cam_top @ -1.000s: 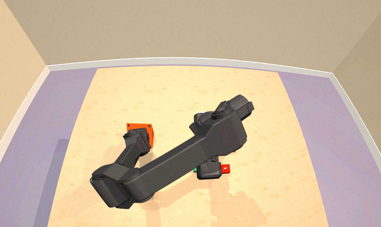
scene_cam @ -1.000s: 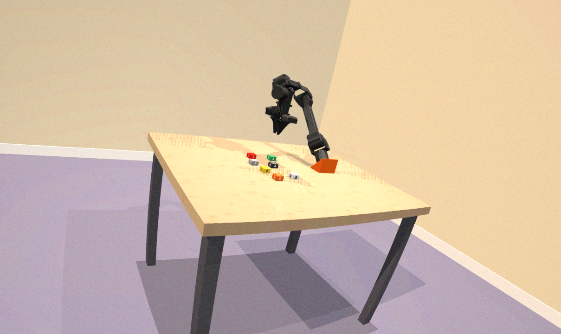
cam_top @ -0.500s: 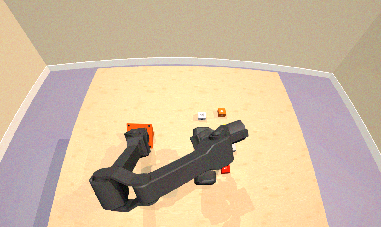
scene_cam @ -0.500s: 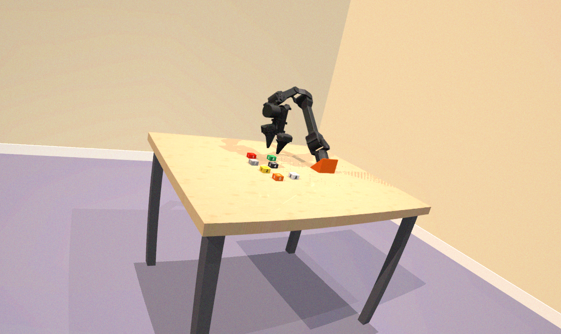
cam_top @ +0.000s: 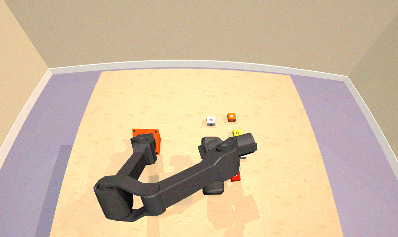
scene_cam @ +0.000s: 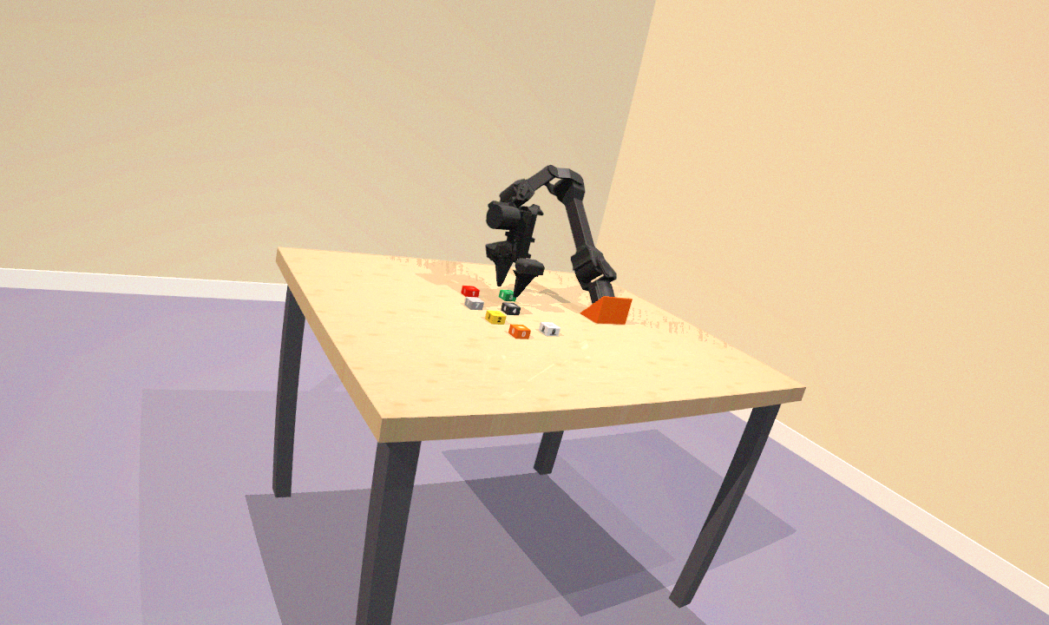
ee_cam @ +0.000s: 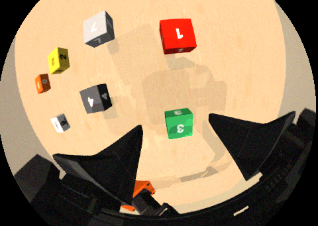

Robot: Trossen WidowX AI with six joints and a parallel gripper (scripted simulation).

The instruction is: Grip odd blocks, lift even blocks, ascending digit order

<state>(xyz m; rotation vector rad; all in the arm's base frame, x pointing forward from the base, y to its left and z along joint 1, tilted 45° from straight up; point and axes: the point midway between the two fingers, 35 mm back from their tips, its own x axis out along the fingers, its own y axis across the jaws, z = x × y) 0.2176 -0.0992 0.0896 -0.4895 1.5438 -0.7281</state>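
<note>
Now: gripper tip 1 cm past the green block and 1 cm above it. From my gripper tip the other things lie so: dark block: 9 cm to the left, 5 cm ahead, 1 cm below; then red block: 9 cm ahead, 2 cm to the right, 1 cm below; then grey block: 14 cm ahead, 6 cm to the left, 1 cm below.
</note>
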